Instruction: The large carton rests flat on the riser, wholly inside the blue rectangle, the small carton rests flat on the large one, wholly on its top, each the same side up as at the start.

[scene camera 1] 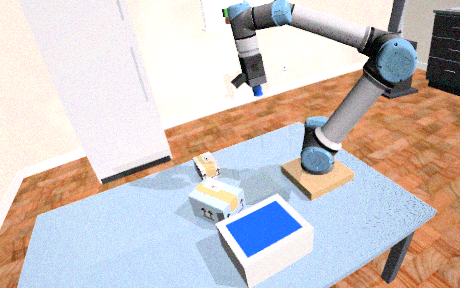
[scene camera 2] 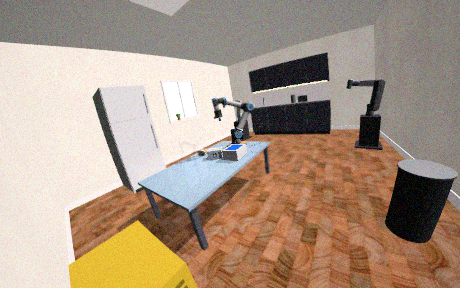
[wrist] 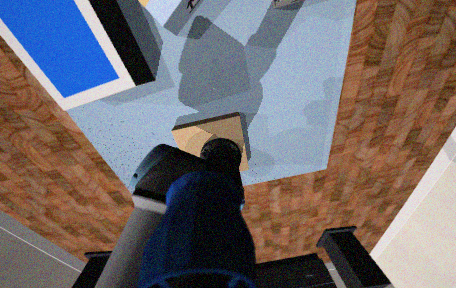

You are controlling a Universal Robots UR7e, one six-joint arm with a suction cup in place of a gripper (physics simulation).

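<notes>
Nothing is carried by my suction cup (wrist: 202, 231). On the table rests a large carton (scene camera 1: 214, 201).
</notes>
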